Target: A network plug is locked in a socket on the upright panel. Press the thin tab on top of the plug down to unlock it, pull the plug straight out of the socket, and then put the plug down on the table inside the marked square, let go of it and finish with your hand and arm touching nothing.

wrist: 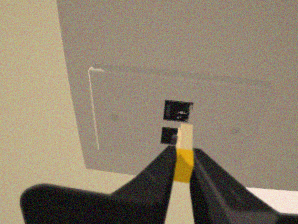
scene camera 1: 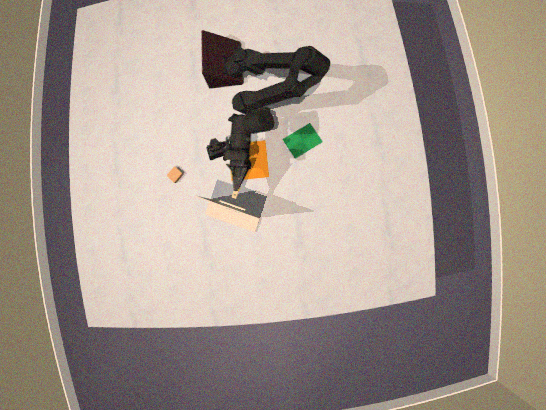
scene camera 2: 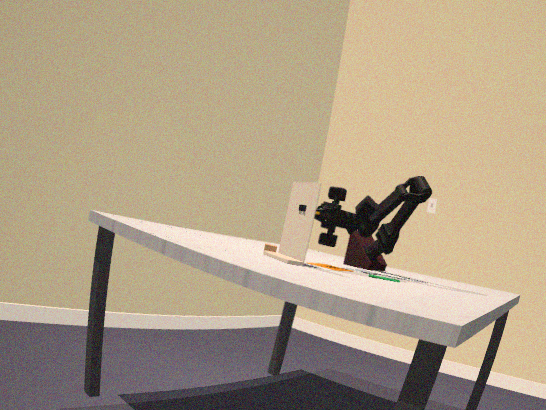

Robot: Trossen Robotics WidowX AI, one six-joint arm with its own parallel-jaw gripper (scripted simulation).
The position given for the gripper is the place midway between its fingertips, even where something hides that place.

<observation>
The gripper shows in the wrist view [182, 154], in scene camera 1 [236, 191] and in scene camera 2 [314, 212].
</observation>
